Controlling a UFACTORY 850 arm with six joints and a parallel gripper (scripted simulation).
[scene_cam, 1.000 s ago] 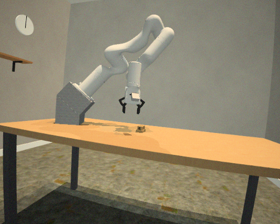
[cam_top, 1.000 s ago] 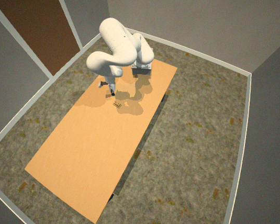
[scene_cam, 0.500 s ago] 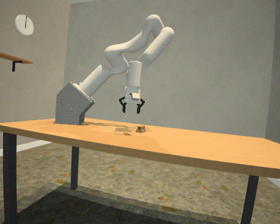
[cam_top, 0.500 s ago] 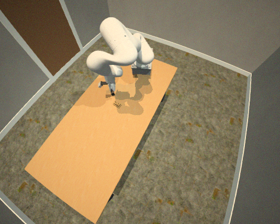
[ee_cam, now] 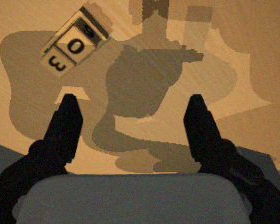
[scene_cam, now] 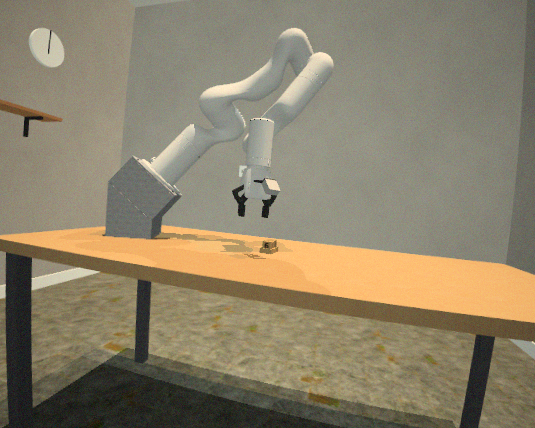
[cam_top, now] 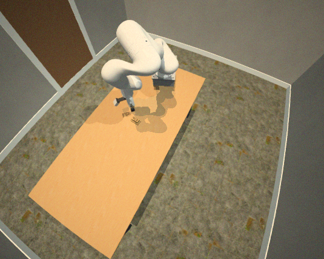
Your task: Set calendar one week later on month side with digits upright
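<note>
The wooden calendar tray is 60 mm ahead of my hand, 50 mm to the left of it and 120 mm below it.
</note>
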